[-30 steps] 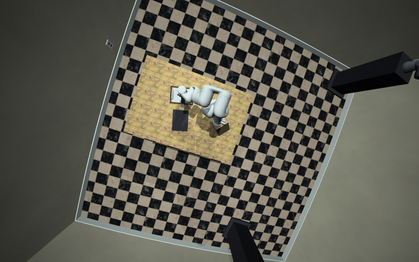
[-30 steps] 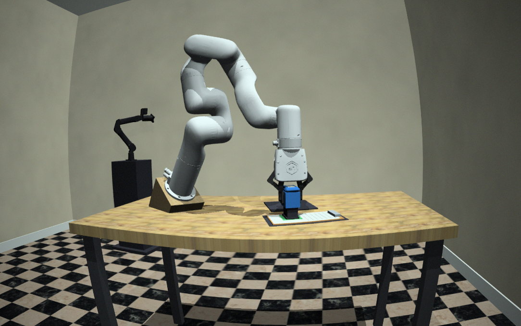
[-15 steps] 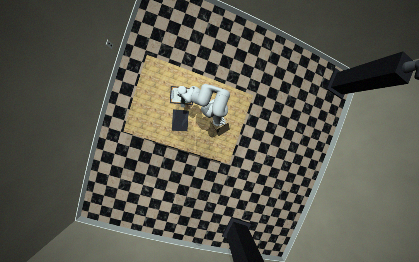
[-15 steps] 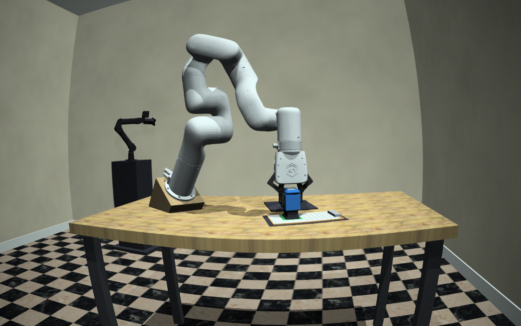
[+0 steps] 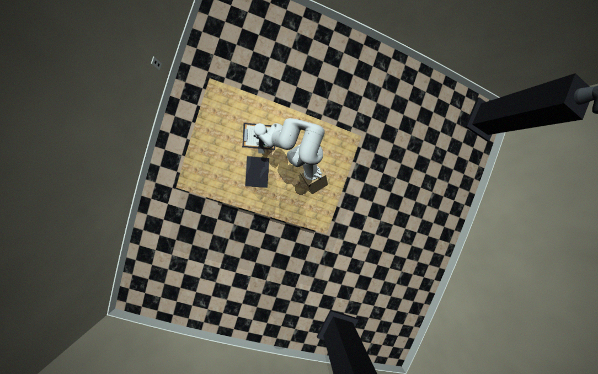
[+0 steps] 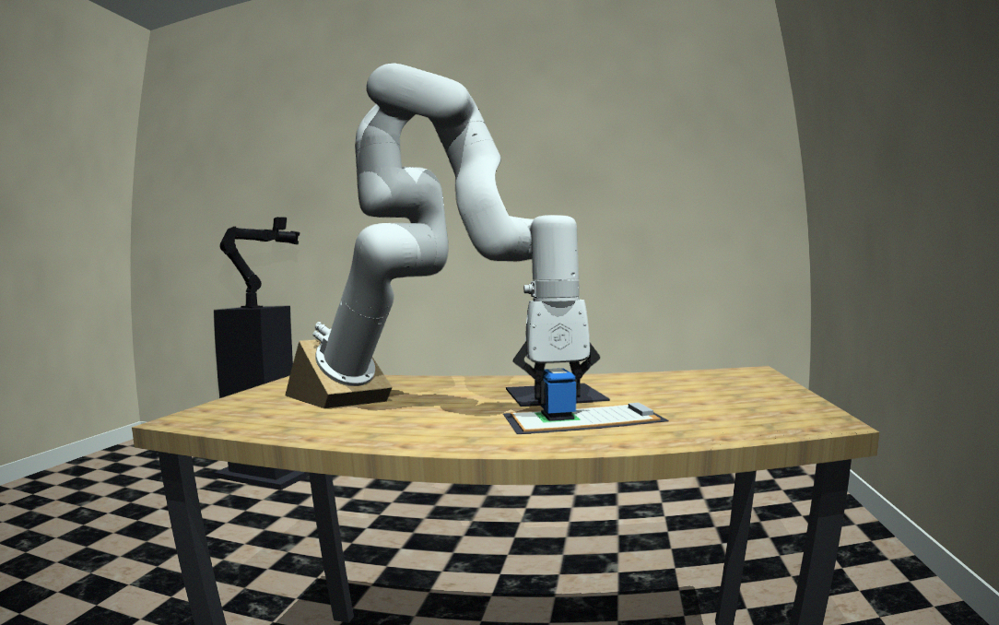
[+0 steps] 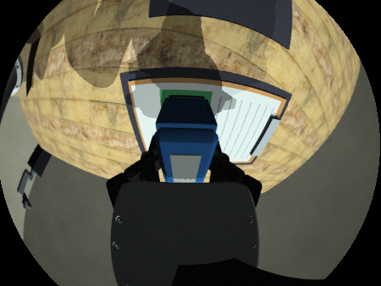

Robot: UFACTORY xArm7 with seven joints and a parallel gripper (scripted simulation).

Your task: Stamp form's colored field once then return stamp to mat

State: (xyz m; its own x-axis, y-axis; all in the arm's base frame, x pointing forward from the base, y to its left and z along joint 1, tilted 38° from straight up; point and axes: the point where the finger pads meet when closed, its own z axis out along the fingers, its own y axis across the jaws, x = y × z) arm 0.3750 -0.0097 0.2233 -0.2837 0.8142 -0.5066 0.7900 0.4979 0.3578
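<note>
Now: the blue stamp 1 cm below my hand. From my hand the other things lie so: dark mat (25 cm to the left, 5 cm behind, 4 cm below).
</note>
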